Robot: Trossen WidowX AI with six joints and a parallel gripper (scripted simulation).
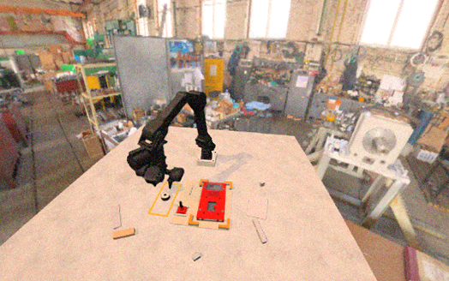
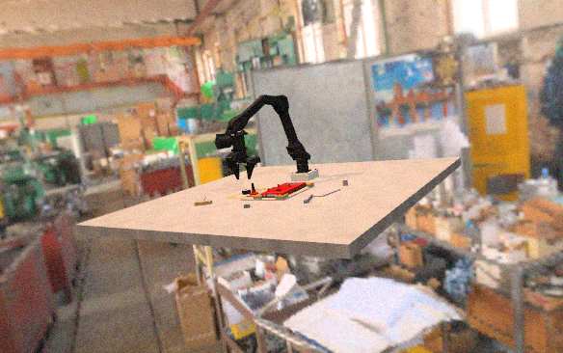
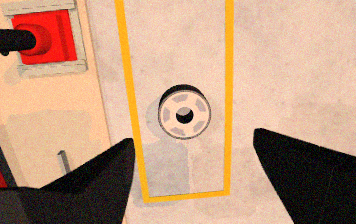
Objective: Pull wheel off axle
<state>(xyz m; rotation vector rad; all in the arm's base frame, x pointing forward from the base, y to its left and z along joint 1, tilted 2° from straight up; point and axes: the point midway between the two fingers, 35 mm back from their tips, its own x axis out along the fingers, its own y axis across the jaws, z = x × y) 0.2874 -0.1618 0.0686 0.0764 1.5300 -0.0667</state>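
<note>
Right now the wheel is 60 mm below my gripper tip. Also, from my gripper tip: wooden block 190 mm ahead, 100 mm to the right, 60 mm below; axle 60 mm ahead, 90 mm to the left, 30 mm below.
</note>
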